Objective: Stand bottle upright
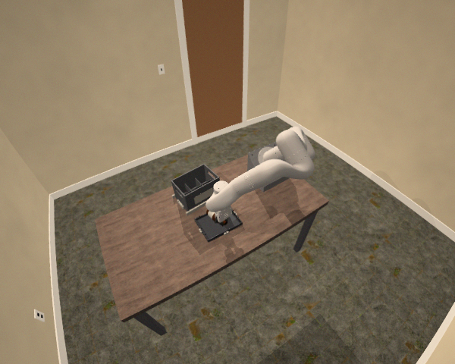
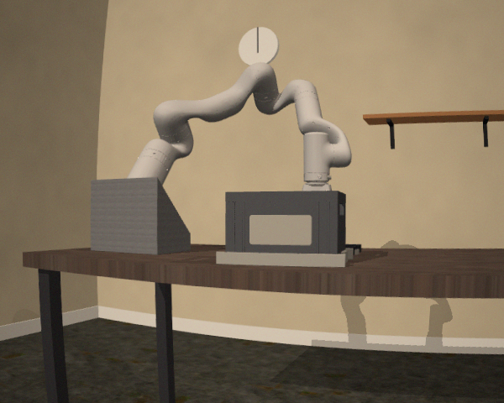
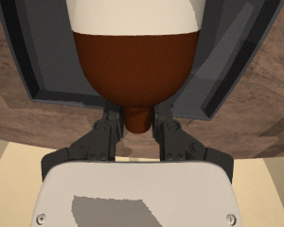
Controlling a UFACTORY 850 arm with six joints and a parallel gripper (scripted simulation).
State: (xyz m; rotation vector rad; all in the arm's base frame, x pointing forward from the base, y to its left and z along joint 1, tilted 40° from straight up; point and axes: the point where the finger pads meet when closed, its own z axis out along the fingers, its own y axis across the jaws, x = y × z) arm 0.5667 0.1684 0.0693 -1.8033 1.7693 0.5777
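My gripper is now 60 mm to the left of the brown bottle and 10 mm above it. Round my hand: grey crate 20 mm behind, 330 mm to the right, 20 mm above; then dark tray 10 mm ahead, 50 mm to the right, 50 mm below.
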